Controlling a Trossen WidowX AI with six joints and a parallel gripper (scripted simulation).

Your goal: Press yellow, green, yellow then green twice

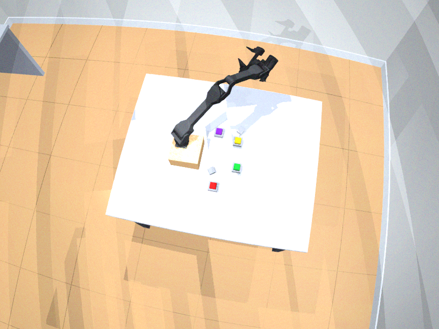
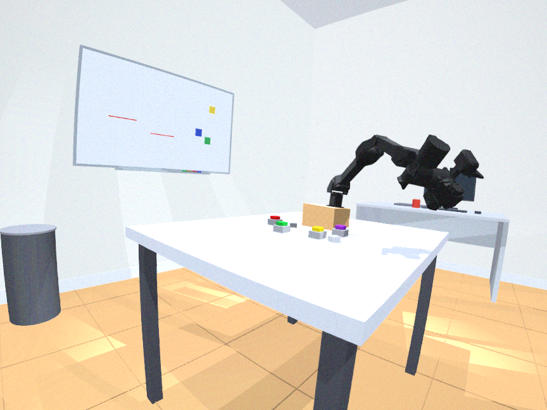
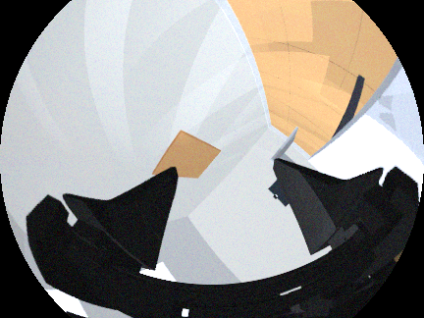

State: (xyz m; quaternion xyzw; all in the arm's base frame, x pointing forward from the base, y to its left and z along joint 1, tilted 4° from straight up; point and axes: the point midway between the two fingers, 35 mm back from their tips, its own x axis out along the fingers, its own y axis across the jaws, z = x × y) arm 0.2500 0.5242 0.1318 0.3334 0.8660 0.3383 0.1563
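The yellow button lies 460 mm to the right of my gripper tip, 180 mm below it and 70 mm ahead of it. The rest, counted from my gripper tip: small white block (390 mm to the right, 200 mm below, 70 mm ahead); then green button (610 mm to the right, 180 mm below, 90 mm ahead); then purple button (430 mm to the right, 180 mm below, 50 mm behind).
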